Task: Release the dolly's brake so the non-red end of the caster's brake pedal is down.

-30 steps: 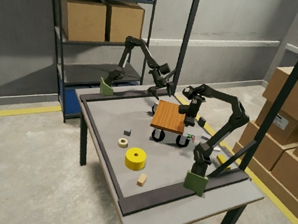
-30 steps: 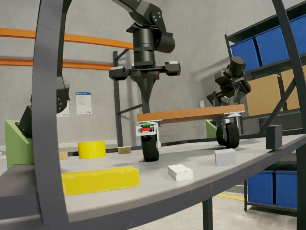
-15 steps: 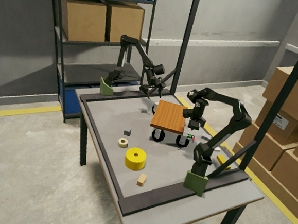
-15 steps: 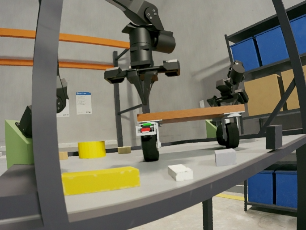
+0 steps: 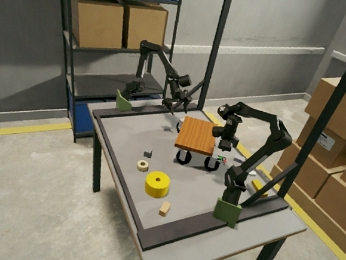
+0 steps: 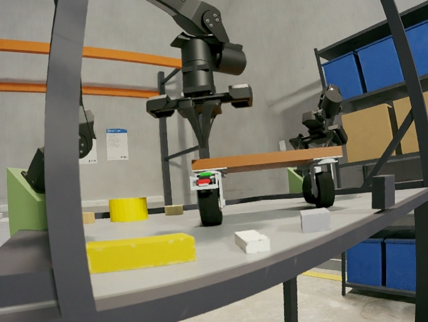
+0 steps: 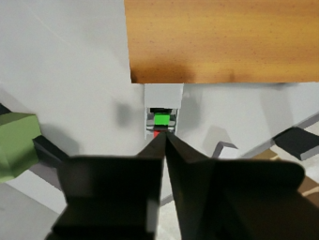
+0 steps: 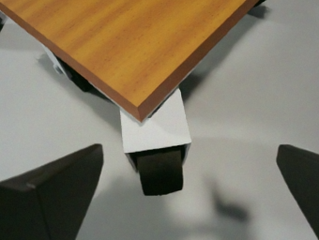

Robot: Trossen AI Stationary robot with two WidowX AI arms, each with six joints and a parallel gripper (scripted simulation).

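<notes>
Right now the brake pedal is 1 cm behind my left hand, 1 cm to the left of it and 9 cm below it. From my left hand the other things lie so: dark grey block 27 cm ahead, 26 cm to the right, 15 cm below; then cream ring 35 cm ahead, 19 cm to the right, 16 cm below; then white block 16 cm behind, 10 cm to the left, 17 cm below.
</notes>
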